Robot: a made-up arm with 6 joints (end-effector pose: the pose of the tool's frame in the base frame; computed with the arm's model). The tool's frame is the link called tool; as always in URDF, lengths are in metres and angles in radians. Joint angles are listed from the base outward.
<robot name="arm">
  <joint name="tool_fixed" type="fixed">
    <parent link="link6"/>
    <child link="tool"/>
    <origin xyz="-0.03 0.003 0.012" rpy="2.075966 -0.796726 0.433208"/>
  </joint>
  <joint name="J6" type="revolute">
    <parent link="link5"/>
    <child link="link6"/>
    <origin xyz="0.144 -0.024 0.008" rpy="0 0 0"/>
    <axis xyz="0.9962 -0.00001 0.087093"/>
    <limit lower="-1.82" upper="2.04" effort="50" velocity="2.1"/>
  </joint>
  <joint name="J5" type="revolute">
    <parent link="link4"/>
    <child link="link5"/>
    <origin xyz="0.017 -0.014 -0.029" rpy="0 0 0"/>
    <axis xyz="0.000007 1 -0.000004"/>
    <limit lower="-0.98" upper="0.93" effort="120" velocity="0.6"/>
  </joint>
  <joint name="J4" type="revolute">
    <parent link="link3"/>
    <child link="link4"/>
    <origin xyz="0.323 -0.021 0.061" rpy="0 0 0"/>
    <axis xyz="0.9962 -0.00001 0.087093"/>
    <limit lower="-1.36" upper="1.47" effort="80" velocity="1"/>
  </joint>
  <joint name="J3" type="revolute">
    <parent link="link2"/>
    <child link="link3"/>
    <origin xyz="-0.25 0.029 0.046" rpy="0 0 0"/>
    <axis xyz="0.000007 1 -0.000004"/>
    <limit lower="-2.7" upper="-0.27" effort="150" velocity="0.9"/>
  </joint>
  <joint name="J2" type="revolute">
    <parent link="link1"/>
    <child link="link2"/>
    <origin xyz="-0.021 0.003 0.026" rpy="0 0 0"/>
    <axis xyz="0.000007 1 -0.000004"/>
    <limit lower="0.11" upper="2.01" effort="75" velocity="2.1"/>
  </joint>
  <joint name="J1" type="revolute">
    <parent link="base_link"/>
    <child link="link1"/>
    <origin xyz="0.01 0.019 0.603" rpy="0 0 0"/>
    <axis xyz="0 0 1"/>
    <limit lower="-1.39" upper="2.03" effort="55" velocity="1"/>
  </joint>
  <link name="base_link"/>
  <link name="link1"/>
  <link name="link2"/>
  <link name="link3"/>
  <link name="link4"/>
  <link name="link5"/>
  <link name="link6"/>
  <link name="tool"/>
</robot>
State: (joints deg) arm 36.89 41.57 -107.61 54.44 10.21 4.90
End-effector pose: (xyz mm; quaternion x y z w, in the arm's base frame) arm -11.6 31.7 1254.6 -0.5918 -0.1382 -0.6908 0.3919
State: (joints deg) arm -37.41 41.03 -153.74 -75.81 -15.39 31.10
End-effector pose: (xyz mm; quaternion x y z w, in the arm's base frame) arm -346.8 303.9 1190.8 -0.2291 -0.3781 0.5481 0.7100
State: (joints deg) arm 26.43 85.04 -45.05 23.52 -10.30 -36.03
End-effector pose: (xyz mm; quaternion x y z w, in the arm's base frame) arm 360.4 179.8 636.3 0.8010 0.3101 0.2923 0.4205
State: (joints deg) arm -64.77 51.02 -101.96 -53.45 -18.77 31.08
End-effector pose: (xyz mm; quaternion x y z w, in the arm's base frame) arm 27.3 -22.4 1265.9 0.2377 -0.3026 0.4015 0.8311
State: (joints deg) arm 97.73 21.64 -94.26 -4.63 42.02 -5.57
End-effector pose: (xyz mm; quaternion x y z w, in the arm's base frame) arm 51.1 -56.4 1173.6 -0.5302 -0.3982 -0.7298 0.1668
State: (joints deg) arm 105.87 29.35 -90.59 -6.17 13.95 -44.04
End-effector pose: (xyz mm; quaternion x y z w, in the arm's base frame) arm 34.1 9.1 1199.9 -0.3696 -0.1991 -0.9069 0.0350
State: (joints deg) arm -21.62 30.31 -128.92 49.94 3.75 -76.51
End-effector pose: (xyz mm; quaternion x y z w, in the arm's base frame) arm -267.0 159.2 1241.2 0.0812 -0.3880 0.7131 0.5782
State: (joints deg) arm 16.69 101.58 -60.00 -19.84 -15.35 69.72
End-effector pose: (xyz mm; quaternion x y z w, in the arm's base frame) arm 469.1 119.6 637.9 -0.9860 -0.0113 -0.1649 0.0222
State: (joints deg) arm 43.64 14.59 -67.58 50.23 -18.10 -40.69
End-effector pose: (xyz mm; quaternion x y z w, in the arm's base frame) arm -1.7 -10.5 1127.7 -0.5833 0.1148 -0.8004 0.0769
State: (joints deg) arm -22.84 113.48 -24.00 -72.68 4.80 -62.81
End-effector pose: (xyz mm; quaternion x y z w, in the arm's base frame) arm 187.8 -93.7 389.9 0.2360 0.8650 0.0152 0.4426
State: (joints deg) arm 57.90 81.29 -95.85 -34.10 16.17 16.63
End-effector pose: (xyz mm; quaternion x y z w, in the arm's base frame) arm 272.0 340.7 1045.9 0.6782 0.3320 0.5951 0.2752
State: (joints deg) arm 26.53 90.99 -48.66 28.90 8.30 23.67
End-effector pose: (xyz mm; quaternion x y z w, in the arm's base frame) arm 353.8 182.8 585.3 0.9957 0.0840 -0.0235 0.0296
